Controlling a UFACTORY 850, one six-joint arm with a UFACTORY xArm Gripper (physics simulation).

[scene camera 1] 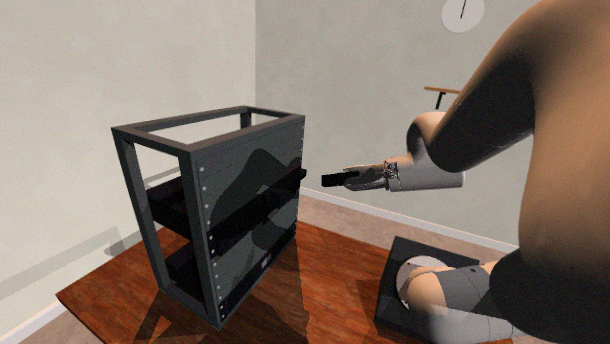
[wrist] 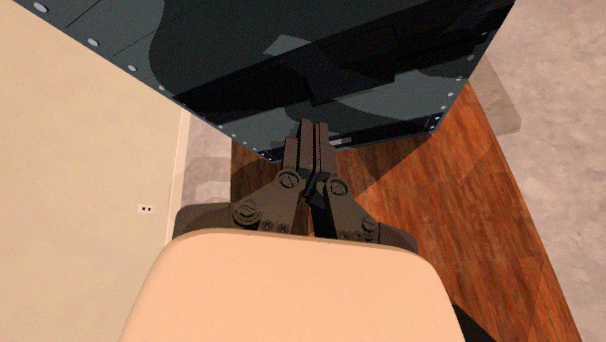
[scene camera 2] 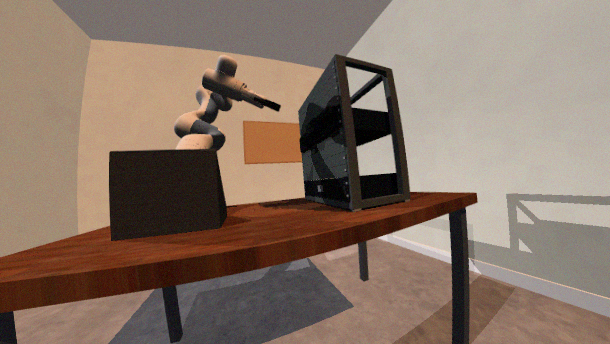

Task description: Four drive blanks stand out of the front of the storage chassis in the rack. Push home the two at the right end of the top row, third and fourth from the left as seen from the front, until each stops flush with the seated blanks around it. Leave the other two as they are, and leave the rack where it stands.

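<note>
The storage chassis point(scene camera 1: 240, 219) point(scene camera 2: 320, 132) is a dark band across the front of the grey rack point(scene camera 1: 191, 200) point(scene camera 2: 351, 150). In scene camera 1, a black drive blank point(scene camera 1: 303, 173) stands out at the chassis's right end. In the wrist view, dark shapes point(wrist: 325, 72) stand out near the middle of the band; shadow hides their edges, and I cannot tell each blank or its row. My gripper point(scene camera 1: 324, 180) point(scene camera 2: 278, 107) point(wrist: 308, 137) is shut and empty. It is in front of the rack with a gap in scene camera 1, its fingers pointing toward the rack.
The rack stands on the wooden table point(scene camera 1: 330, 270) point(scene camera 2: 250, 230) point(wrist: 435, 210). Blanking panels point(scene camera 1: 227, 175) point(wrist: 200, 50) cover the front above the chassis. The arm's dark base block point(scene camera 2: 165, 195) stands on the table facing the rack. A wall is behind the rack.
</note>
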